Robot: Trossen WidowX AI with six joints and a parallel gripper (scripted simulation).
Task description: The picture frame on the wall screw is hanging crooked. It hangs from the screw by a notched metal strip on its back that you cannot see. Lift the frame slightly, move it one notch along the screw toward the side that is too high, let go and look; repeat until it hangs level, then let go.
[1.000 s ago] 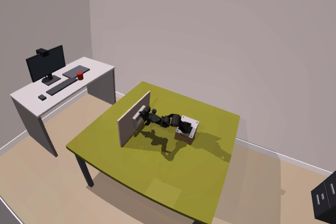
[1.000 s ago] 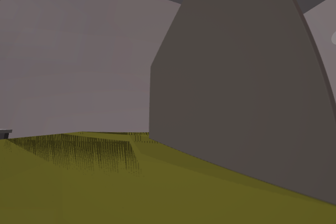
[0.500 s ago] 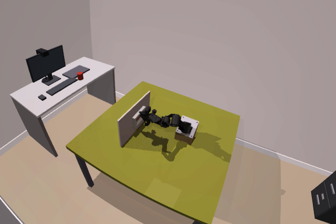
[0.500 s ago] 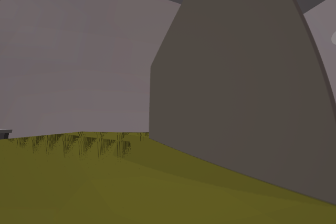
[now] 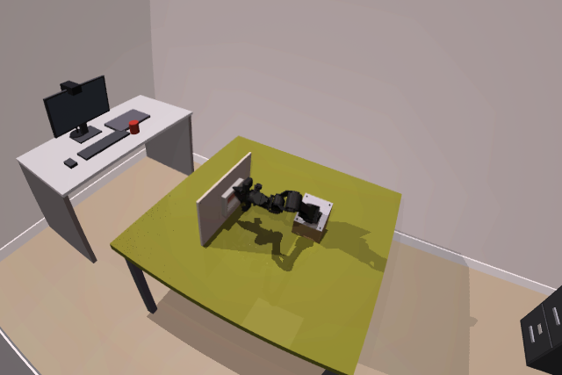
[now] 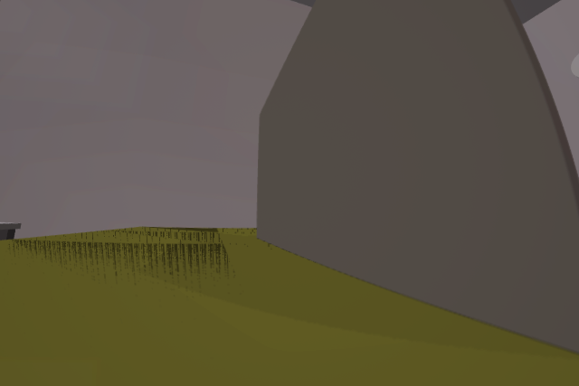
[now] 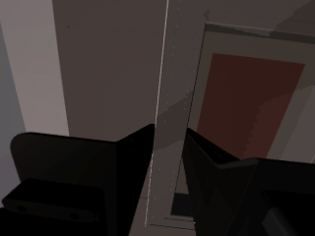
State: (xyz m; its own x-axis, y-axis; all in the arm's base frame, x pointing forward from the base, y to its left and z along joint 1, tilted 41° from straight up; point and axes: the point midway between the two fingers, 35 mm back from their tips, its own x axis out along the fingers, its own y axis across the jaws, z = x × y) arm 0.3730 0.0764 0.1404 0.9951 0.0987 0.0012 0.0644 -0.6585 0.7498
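The picture frame is 50 mm below my gripper tip and 10 mm ahead of it. Also, from my gripper tip: wall panel 60 mm below, 20 mm to the left, 20 mm ahead.
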